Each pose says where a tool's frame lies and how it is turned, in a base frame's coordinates. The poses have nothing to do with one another.
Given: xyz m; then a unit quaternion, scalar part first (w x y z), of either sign.
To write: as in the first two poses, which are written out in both.
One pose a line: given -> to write
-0.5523 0.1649 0.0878 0.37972 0.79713 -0.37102 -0.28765 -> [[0.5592 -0.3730 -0.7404 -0.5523], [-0.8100 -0.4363 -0.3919 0.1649], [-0.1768 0.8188 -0.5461 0.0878], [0 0 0 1]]
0.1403 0.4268 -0.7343 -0.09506 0.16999 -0.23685 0.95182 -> [[-0.9241 0.1004 0.3686 0.1403], [-0.2615 -0.8697 -0.4186 0.4268], [0.2786 -0.4832 0.8300 -0.7343], [0 0 0 1]]
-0.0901 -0.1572 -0.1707 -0.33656 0.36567 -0.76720 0.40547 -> [[-0.5060 -0.2882 0.8130 -0.0901], [-0.8340 0.4038 -0.3760 -0.1572], [-0.2199 -0.8683 -0.4446 -0.1707], [0 0 0 1]]
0.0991 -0.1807 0.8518 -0.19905 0.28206 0.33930 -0.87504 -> [[-0.7616 -0.1569 -0.6287 0.0991], [0.5398 -0.6905 -0.4815 -0.1807], [-0.3586 -0.7061 0.6106 0.8518], [0 0 0 1]]
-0.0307 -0.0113 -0.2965 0.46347 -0.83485 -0.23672 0.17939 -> [[0.8236 0.2290 -0.5190 -0.0307], [0.5615 -0.4583 0.6889 -0.0113], [-0.0801 -0.8588 -0.5060 -0.2965], [0 0 0 1]]
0.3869 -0.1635 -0.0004 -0.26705 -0.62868 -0.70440 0.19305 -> [[-0.0669 0.9888 0.1335 0.3869], [0.7826 0.1350 -0.6077 -0.1635], [-0.6190 0.0638 -0.7828 -0.0004], [0 0 0 1]]
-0.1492 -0.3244 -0.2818 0.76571 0.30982 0.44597 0.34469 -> [[0.3646 -0.2515 0.8966 -0.1492], [0.8042 0.5704 -0.1670 -0.3244], [-0.4694 0.7819 0.4102 -0.2818], [0 0 0 1]]
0.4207 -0.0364 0.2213 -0.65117 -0.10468 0.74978 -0.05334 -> [[-0.1300 -0.2264 -0.9653 0.4207], [-0.0875 0.9724 -0.2163 -0.0364], [0.9876 0.0563 -0.1463 0.2213], [0 0 0 1]]
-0.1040 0.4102 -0.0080 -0.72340 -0.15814 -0.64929 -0.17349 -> [[0.0966 -0.0456 0.9943 -0.1040], [0.4564 0.8898 -0.0035 0.4102], [-0.8845 0.4541 0.1068 -0.0080], [0 0 0 1]]
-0.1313 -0.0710 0.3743 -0.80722 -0.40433 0.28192 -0.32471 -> [[0.6302 -0.7522 -0.1926 -0.1313], [0.2962 0.4622 -0.8358 -0.0710], [0.7177 0.4697 0.5141 0.3743], [0 0 0 1]]
